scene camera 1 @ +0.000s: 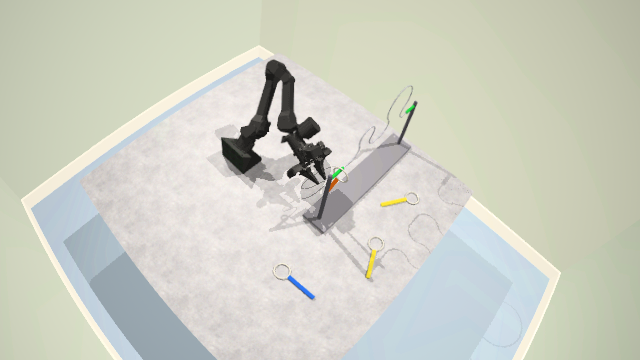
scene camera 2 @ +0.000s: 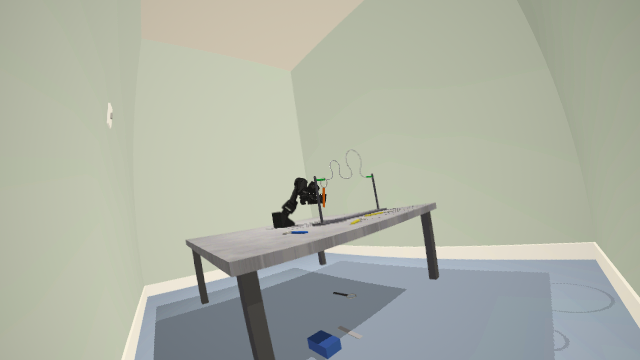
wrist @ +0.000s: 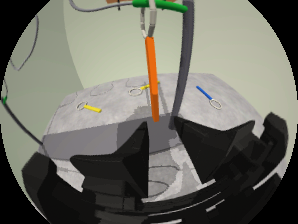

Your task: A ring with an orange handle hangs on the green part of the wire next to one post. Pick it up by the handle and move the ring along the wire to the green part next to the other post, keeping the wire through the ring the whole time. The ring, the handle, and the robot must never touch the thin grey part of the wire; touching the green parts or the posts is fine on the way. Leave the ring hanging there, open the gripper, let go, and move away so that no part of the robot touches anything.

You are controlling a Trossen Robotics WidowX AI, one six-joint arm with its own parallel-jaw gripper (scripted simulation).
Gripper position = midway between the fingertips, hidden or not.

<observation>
I see my gripper [scene camera 1: 322, 181].
My gripper shows as well in the wrist view [wrist: 160, 122].
</observation>
